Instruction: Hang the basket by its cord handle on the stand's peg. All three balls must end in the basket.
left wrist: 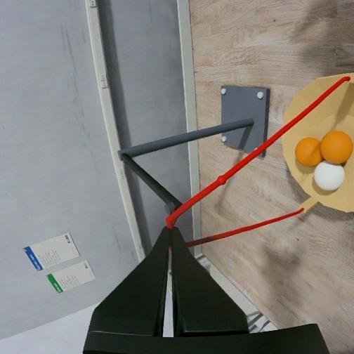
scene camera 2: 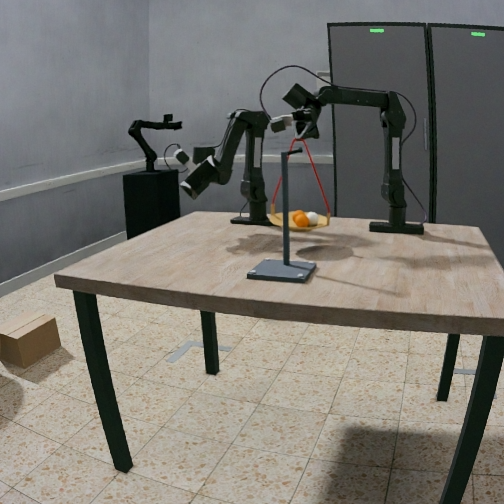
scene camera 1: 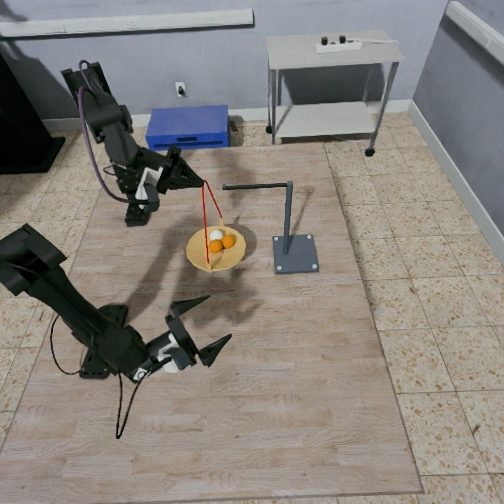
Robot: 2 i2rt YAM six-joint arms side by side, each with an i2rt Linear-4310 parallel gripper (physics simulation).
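Note:
The yellow basket (scene camera 1: 227, 257) (scene camera 2: 322, 223) (left wrist: 320, 125) hangs in the air from its red cord handle (scene camera 1: 205, 220) (scene camera 2: 317, 175) (left wrist: 221, 180). Two orange balls (scene camera 1: 215, 246) (scene camera 2: 300, 219) (left wrist: 336, 147) and a white ball (scene camera 1: 216, 235) (scene camera 2: 312, 218) (left wrist: 329, 175) lie in it. My left gripper (scene camera 1: 203, 184) (scene camera 2: 300, 137) (left wrist: 170, 233) is shut on the cord's top, left of the free end of the peg (scene camera 1: 255, 186) (scene camera 2: 294, 151) (left wrist: 150, 180) in scene camera 1. My right gripper (scene camera 1: 220, 316) is open and empty, below the basket in that picture.
The grey stand's post (scene camera 1: 287, 215) (scene camera 2: 286, 210) (left wrist: 190, 136) rises from a square base plate (scene camera 1: 302, 255) (scene camera 2: 280, 271) (left wrist: 235, 107), right of the basket in scene camera 1. The wooden table (scene camera 1: 300, 400) (scene camera 2: 150, 255) bears both arms.

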